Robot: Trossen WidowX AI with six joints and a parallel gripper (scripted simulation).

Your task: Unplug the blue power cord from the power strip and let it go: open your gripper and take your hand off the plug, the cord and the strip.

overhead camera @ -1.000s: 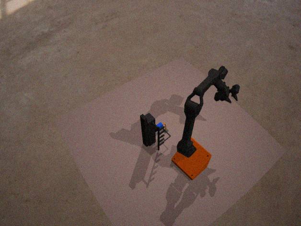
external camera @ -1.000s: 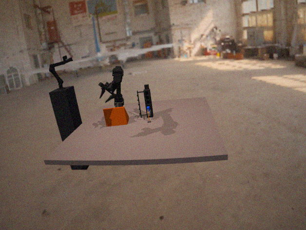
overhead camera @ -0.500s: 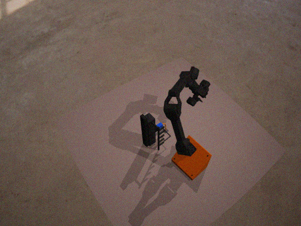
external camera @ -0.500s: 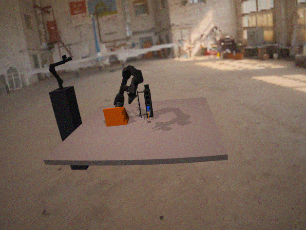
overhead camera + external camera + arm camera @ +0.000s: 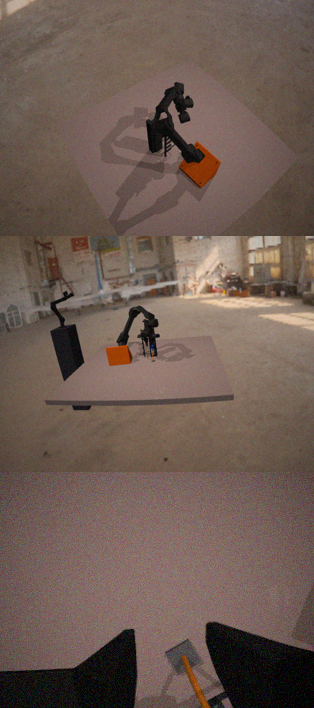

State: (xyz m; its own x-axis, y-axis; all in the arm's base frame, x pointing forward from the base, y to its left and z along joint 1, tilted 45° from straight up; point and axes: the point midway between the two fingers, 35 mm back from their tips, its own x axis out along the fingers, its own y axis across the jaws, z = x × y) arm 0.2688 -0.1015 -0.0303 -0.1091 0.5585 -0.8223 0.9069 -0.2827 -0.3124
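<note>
The blue plug lies 15 cm to the left of my gripper tip and 5 cm below it. The rest, counted from my gripper tip: thin black rack: 9 cm behind, 21 cm to the left, 3 cm below.
</note>
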